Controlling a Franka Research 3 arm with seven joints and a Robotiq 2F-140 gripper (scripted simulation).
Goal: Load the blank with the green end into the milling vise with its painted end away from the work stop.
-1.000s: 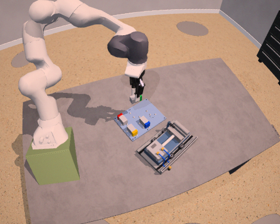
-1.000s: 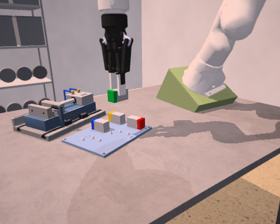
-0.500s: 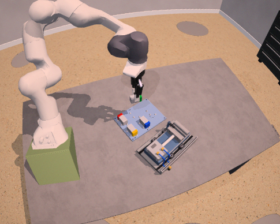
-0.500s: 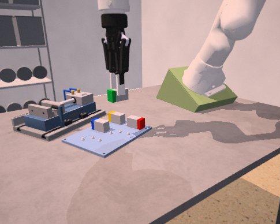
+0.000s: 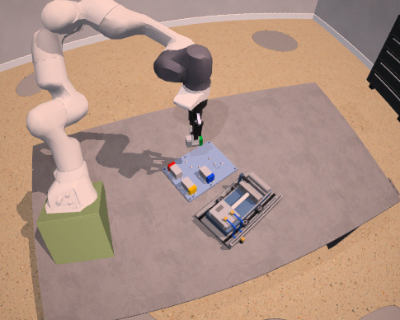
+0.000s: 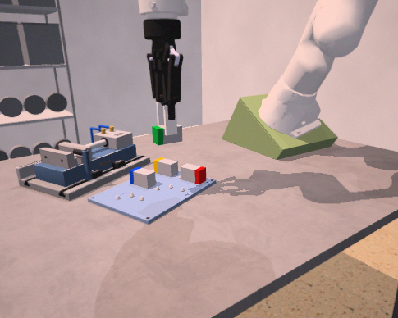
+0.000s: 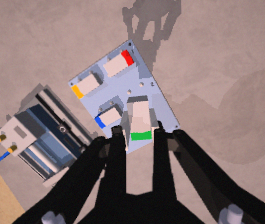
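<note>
My gripper is now 40 mm above the green-ended blank. The rest, counted from my hand: red-ended blank (160 mm below, 80 mm behind, 30 mm to the right); then blue-ended blank (160 mm below, 80 mm to the right, 30 mm ahead); then light blue infeed plate (180 mm below, 40 mm to the right, 20 mm ahead).
</note>
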